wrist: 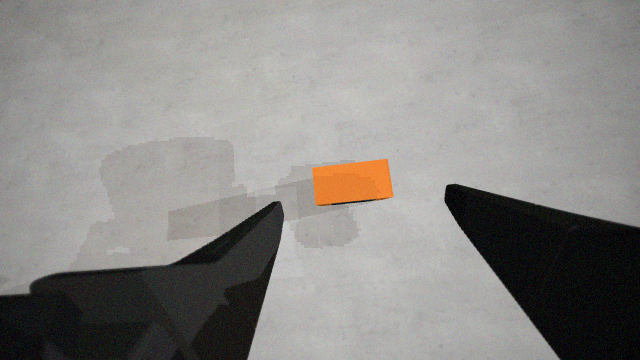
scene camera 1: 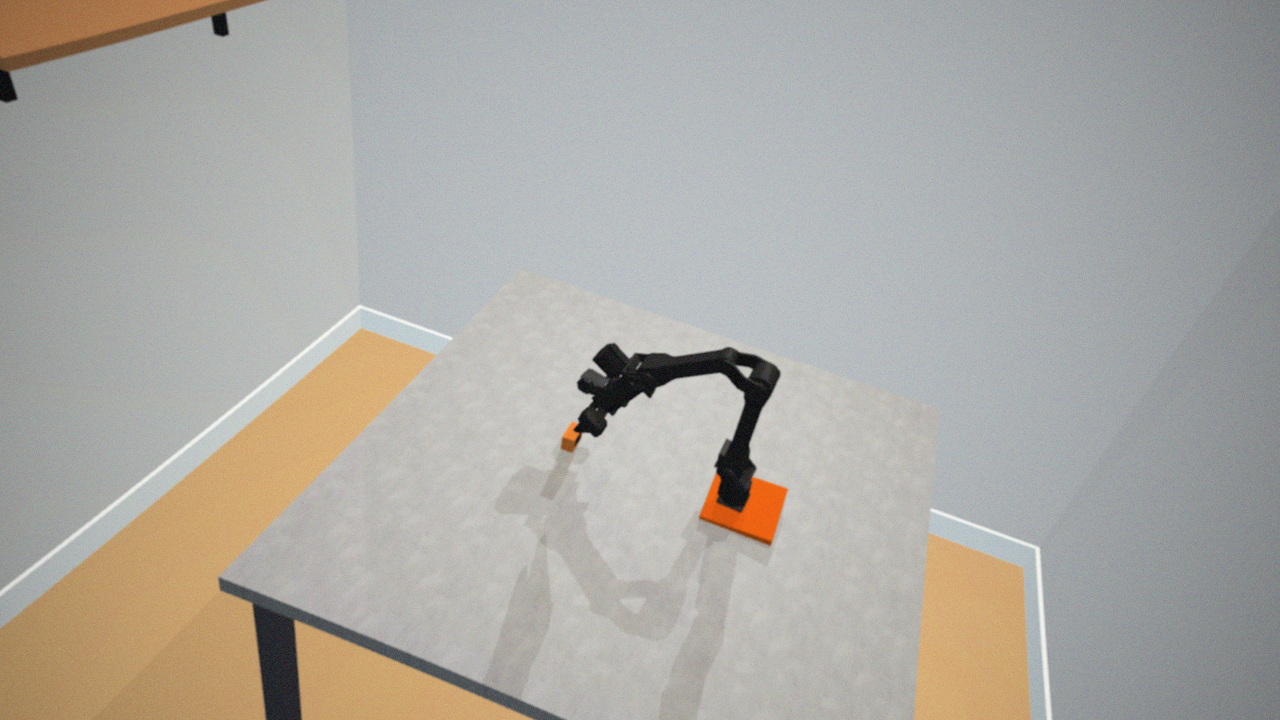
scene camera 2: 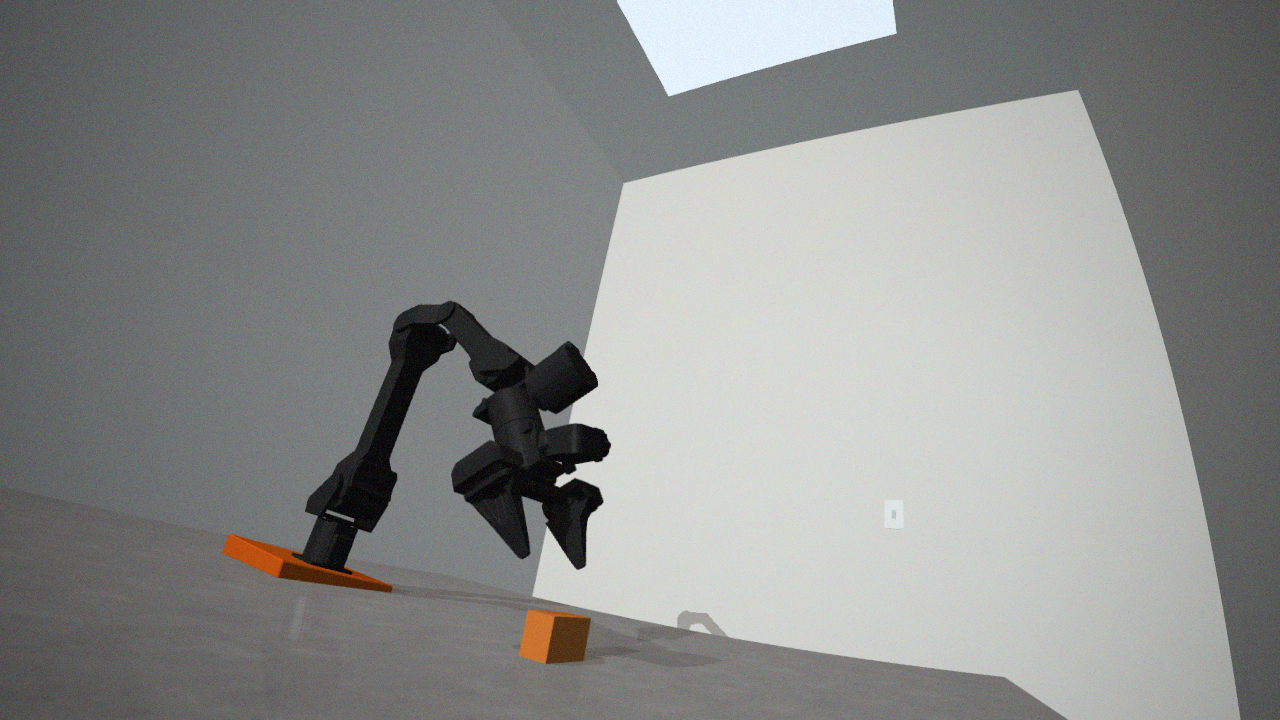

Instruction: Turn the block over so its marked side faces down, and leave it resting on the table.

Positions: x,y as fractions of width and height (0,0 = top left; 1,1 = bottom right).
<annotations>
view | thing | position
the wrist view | gripper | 0.56,0.56
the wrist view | orange block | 0.57,0.50
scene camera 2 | gripper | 0.43,0.78
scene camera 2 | orange block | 0.43,0.89
</annotations>
